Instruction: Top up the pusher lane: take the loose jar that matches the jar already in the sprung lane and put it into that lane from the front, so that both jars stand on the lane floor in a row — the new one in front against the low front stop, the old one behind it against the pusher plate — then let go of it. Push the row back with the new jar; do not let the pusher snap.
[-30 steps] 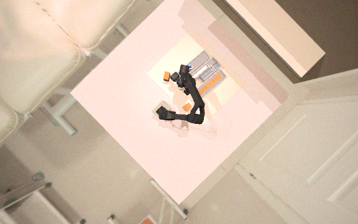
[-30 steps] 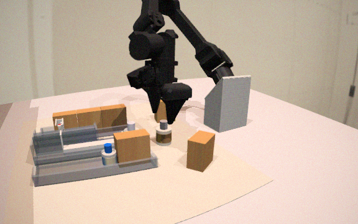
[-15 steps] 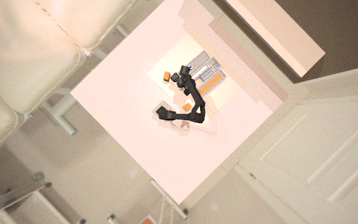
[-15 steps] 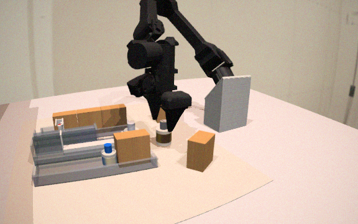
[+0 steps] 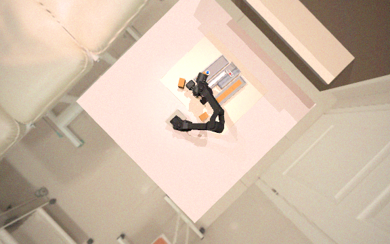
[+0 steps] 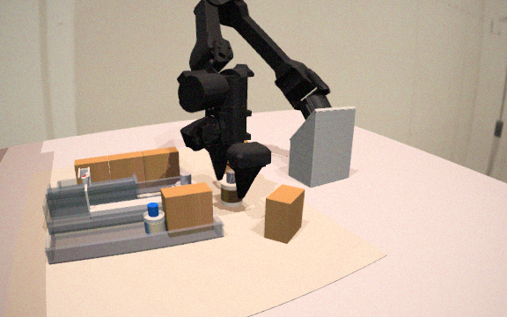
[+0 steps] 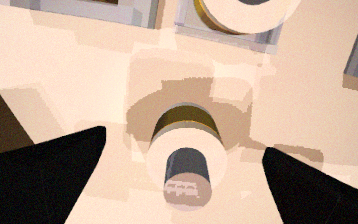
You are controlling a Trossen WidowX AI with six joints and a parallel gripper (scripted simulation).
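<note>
The grey lane is 230 mm ahead of my gripper tip, 50 mm to the right of it and 10 mm below it.
</note>
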